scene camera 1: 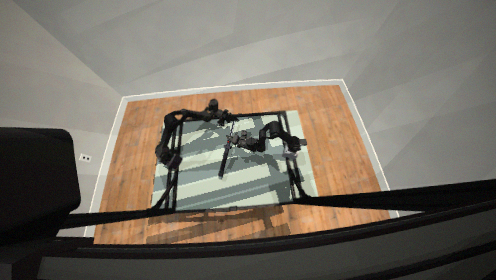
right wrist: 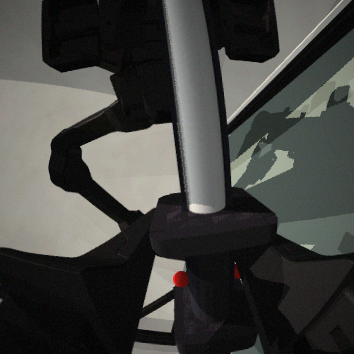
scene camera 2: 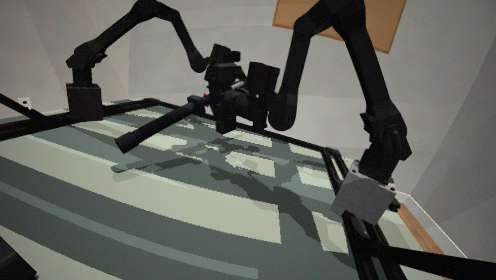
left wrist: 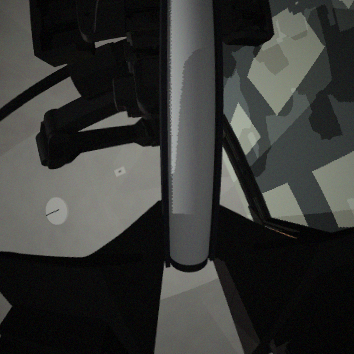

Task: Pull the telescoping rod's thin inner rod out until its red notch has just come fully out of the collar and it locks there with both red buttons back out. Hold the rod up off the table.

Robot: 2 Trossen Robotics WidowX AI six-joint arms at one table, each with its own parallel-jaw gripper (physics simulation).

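Observation:
The rod's thick black tube (scene camera 1: 224, 162) (scene camera 2: 157, 125) is raised off the table, its free end sloping down. Its grey inner rod (left wrist: 192, 150) (right wrist: 200, 110) extends from the dark collar block (right wrist: 215, 232). Below that block, a round red button (right wrist: 181, 279) sticks out at the left and a red button (right wrist: 236, 271) shows partly at the right. The red notch does not show. My left gripper (scene camera 1: 232, 118) (left wrist: 182, 205) is shut on the inner rod. My right gripper (scene camera 1: 231, 141) (right wrist: 193, 215) is around the collar and appears shut on the rod; its fingertip contact is hidden.
The striped table (scene camera 1: 240, 187) (scene camera 2: 200, 220) lies under both arms, with a dark frame rail (scene camera 2: 300, 142) along its far edge. The arms' wrists are close together in scene camera 2. A grey arm base (scene camera 2: 367, 197) is at the right.

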